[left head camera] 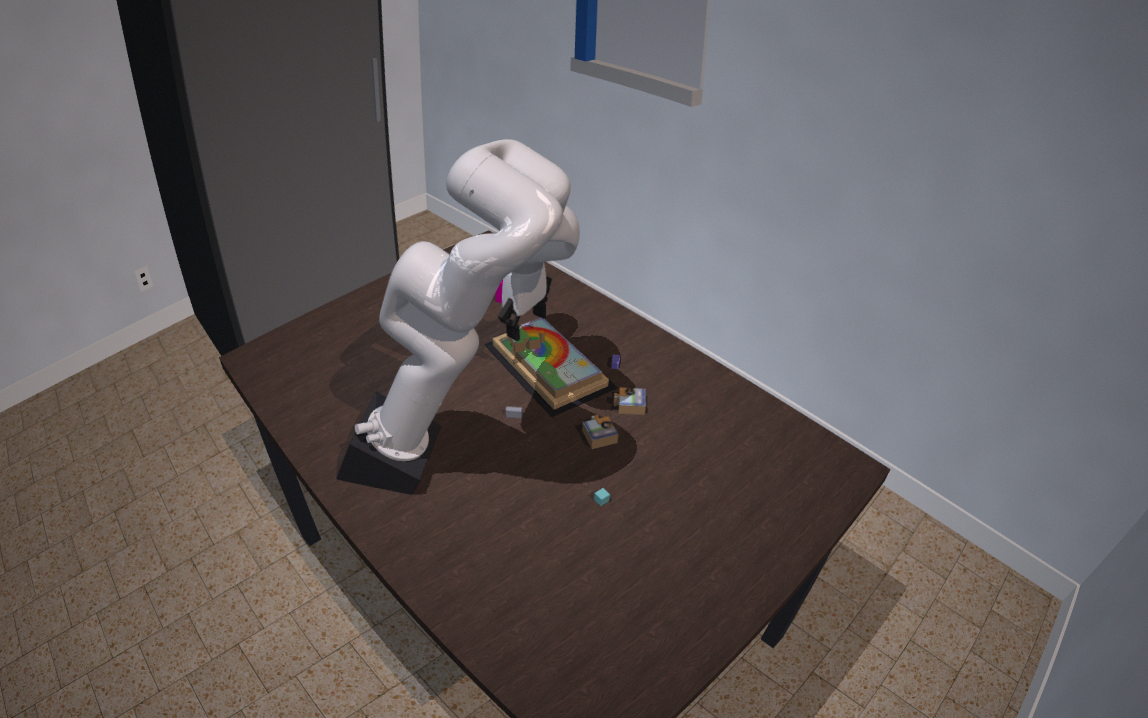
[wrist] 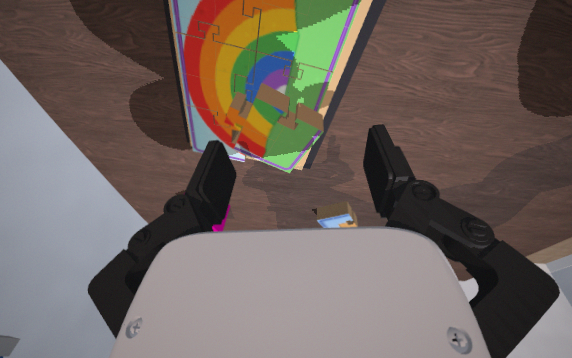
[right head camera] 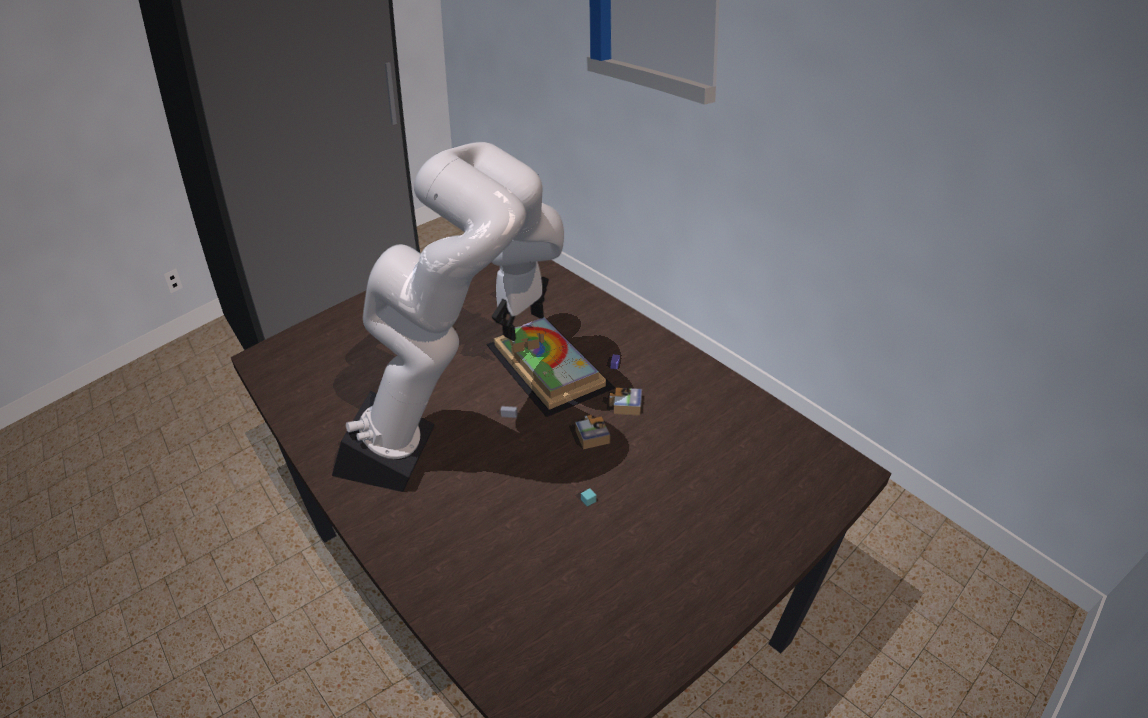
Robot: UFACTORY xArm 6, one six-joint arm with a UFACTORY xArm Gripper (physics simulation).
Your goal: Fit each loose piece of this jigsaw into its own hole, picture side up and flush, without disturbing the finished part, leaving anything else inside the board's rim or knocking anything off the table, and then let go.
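Places are measured from the arm's base along level axes (x back, y right, z up), in centimetres.
Pixels of known places: gripper, between the fingertips: (left head camera: 526, 326) (wrist: 294, 151) (right head camera: 523, 327); arm's base, origin of its link: (left head camera: 397, 433) (right head camera: 389, 432).
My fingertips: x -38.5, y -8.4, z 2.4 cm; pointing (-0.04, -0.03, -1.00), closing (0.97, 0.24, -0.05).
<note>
Ahead of a thing's pixels: the offset from my fingertips to its top centre.
The jigsaw board (left head camera: 579, 400) (right head camera: 577, 397) (wrist: 362, 27) lies on the table, showing a rainbow picture. At its far end a green and rainbow corner piece @(dx -2.3, dy -2.8, dz -4.4 cm) (wrist: 295, 135) stands above the surrounding picture, brown sides showing. Whether the orange part beside it is a separate piece, I cannot tell. Two loose pieces with brown tops stand off the near end: one @(dx -8.4, dy +24.1, dz -8.3 cm) (left head camera: 632, 402) (right head camera: 628, 403) to the right, one @(dx +2.7, dy +26.5, dz -8.3 cm) (left head camera: 600, 434) (right head camera: 592, 434) nearer. Another loose piece @(dx +10.0, dy -22.9, dz -8.3 cm) (wrist: 335, 217) lies beyond the far end. My gripper (left head camera: 526, 321) (right head camera: 523, 323) (wrist: 294, 151) is open and empty above the far end.
A purple block @(dx -15.6, dy +12.2, dz -9.2 cm) (left head camera: 616, 361) (right head camera: 615, 361) lies right of the board, a grey block @(dx +12.4, dy +11.2, dz -8.9 cm) (left head camera: 513, 412) (right head camera: 508, 411) left of it and a teal cube @(dx +14.1, dy +39.8, dz -8.8 cm) (left head camera: 601, 497) (right head camera: 589, 497) nearer. A magenta object @(dx -13.5, dy -23.6, dz -4.9 cm) (left head camera: 499, 291) (wrist: 220, 220) shows partly behind the gripper. The arm base stands at the left.
</note>
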